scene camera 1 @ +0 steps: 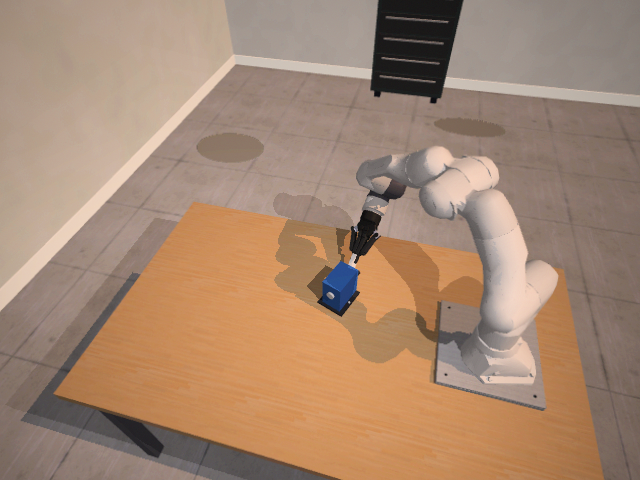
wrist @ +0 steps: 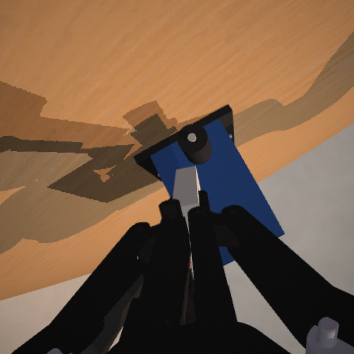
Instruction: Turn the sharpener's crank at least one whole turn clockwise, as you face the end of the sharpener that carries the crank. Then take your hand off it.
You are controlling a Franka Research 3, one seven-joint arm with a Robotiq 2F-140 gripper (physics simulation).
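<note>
The blue sharpener [scene camera 1: 339, 285] [wrist: 234, 192] stands upright on its black base [scene camera 1: 352, 300] [wrist: 226, 116] near the middle of the table. A pale round part shows on its near end in the scene view. The crank's black knob [wrist: 197, 146], with a pale dot at its tip, shows in the wrist view low across the sharpener's end, near the base; the crank arm is hidden. My gripper [scene camera 1: 353, 259] [wrist: 188, 182] is shut and empty, pointing down at the crank end. Its pale fingertips are right beside the knob; whether they touch it is unclear.
The wooden table [scene camera 1: 206, 351] [wrist: 125, 45] carries the sharpener and the arm's grey mounting plate [scene camera 1: 447, 356], which lies to the right. The arm reaches over the table's far edge. A black drawer cabinet [scene camera 1: 412, 50] stands by the back wall.
</note>
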